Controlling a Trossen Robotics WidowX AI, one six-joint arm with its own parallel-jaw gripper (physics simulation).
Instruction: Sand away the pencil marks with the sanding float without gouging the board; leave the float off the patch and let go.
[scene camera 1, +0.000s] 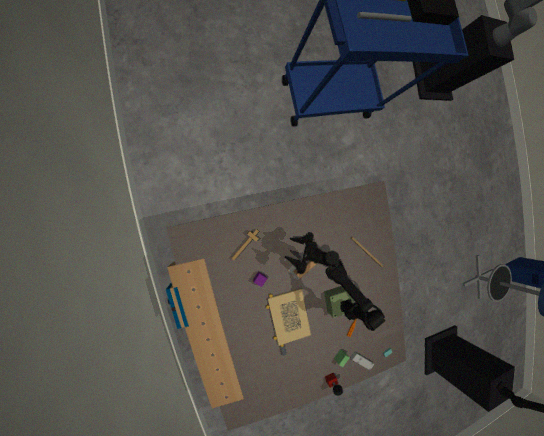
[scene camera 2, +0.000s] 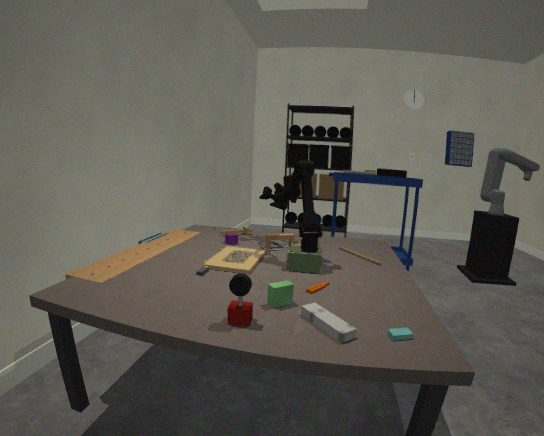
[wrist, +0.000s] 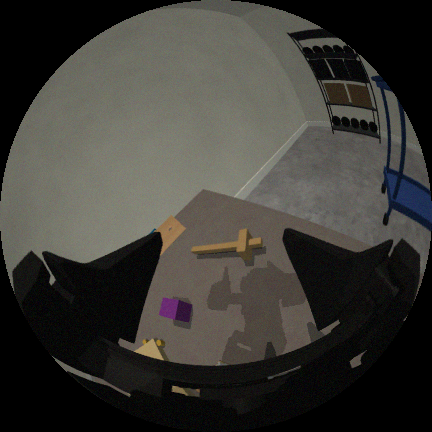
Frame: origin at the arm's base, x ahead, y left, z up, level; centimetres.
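Where they show: gripper, fingertip midpoint: (scene camera 1: 287, 247) (scene camera 2: 264, 201) (wrist: 223, 236); arm's base, origin of the base link: (scene camera 1: 346, 305) (scene camera 2: 309, 250).
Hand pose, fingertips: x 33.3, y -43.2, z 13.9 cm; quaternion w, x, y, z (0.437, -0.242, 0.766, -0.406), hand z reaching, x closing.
Each offset is from my fingertips to the top centre of the thing. "pt": to the spot under its first point.
The pale yellow board @(dy +45.3, dx -1.2, dz -20.2 cm) (scene camera 1: 305, 330) (scene camera 2: 235, 268) (wrist: 151, 351) lies on the table with a dark, dense patch of pencil marks @(pt dy +44.7, dx -2.0, dz -20.1 cm) (scene camera 1: 291, 316) (scene camera 2: 239, 257) in its middle. The sanding float, with a wooden handle @(pt dy +17.6, dx -12.3, dz -14.5 cm) (scene camera 1: 306, 270) (scene camera 2: 280, 236) over a grey plate, stands on the table beyond the board, apart from it and off the patch. The arm partly hides it in scene camera 1. My gripper (scene camera 1: 290, 248) (scene camera 2: 265, 194) (wrist: 223, 236) is wide open and empty, raised well above the table. Whether the board is gouged cannot be told.
A wooden mallet @(dy -1.1, dx +17.4, dz -17.5 cm) (scene camera 1: 245, 245) (scene camera 2: 236, 232) (wrist: 217, 247) and a purple block @(dy +18.7, dx +12.5, dz -17.0 cm) (scene camera 1: 260, 279) (scene camera 2: 231, 239) (wrist: 170, 308) lie beyond the board. A long holed plank (scene camera 1: 207, 345) (scene camera 2: 115, 261) lies along the left. A green block @(dy +80.6, dx -29.8, dz -15.2 cm) (scene camera 1: 342, 358) (scene camera 2: 280, 294) and a dowel @(dy +17.4, dx -55.3, dz -20.8 cm) (scene camera 1: 367, 251) (scene camera 2: 360, 255) are nearby.
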